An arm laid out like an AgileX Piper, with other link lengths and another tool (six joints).
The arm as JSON. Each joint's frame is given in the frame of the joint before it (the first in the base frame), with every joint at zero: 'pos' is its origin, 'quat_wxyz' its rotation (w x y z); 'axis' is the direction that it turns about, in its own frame. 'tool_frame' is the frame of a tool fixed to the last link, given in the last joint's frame.
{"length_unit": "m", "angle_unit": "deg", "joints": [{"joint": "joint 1", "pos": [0.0, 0.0, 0.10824], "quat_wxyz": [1.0, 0.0, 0.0, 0.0], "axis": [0.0, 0.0, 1.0]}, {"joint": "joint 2", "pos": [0.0, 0.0, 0.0], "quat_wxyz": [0.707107, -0.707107, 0.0, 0.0], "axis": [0.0, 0.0, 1.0]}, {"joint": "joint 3", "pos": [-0.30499, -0.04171, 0.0], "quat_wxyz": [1.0, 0.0, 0.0, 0.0], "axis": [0.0, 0.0, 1.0]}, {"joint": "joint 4", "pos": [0.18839, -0.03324, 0.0], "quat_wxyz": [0.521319, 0.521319, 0.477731, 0.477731], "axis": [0.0, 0.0, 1.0]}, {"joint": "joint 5", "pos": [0.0, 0.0, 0.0], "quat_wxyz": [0.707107, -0.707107, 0.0, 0.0], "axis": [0.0, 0.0, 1.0]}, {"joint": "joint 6", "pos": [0.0, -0.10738, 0.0], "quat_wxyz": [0.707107, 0.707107, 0.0, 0.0], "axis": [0.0, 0.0, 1.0]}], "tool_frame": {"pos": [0.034, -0.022, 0.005], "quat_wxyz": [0.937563, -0.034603, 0.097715, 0.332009]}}
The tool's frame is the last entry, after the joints.
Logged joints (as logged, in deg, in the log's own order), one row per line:
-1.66 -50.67 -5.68 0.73 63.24 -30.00
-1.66 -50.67 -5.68 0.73 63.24 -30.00
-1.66 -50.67 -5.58 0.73 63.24 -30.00
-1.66 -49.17 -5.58 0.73 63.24 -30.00
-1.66 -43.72 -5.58 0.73 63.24 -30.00
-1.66 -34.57 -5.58 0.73 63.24 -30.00
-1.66 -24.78 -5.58 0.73 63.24 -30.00
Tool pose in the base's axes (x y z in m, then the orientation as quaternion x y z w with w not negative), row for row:
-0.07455 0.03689 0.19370 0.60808 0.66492 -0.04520 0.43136
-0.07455 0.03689 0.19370 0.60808 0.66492 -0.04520 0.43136
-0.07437 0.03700 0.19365 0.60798 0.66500 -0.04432 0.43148
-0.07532 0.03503 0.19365 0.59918 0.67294 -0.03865 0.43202
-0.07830 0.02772 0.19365 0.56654 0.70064 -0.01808 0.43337
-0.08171 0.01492 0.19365 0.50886 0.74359 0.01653 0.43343
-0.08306 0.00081 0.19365 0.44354 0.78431 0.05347 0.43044
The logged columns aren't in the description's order. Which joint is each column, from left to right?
Columns, left to right: joint 6, joint 1, joint 4, joint 2, joint 5, joint 3.
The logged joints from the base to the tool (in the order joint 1, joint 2, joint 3, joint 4, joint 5, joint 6), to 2 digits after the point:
-50.67 0.73 -30.00 -5.68 63.24 -1.66
-50.67 0.73 -30.00 -5.68 63.24 -1.66
-50.67 0.73 -30.00 -5.58 63.24 -1.66
-49.17 0.73 -30.00 -5.58 63.24 -1.66
-43.72 0.73 -30.00 -5.58 63.24 -1.66
-34.57 0.73 -30.00 -5.58 63.24 -1.66
-24.78 0.73 -30.00 -5.58 63.24 -1.66

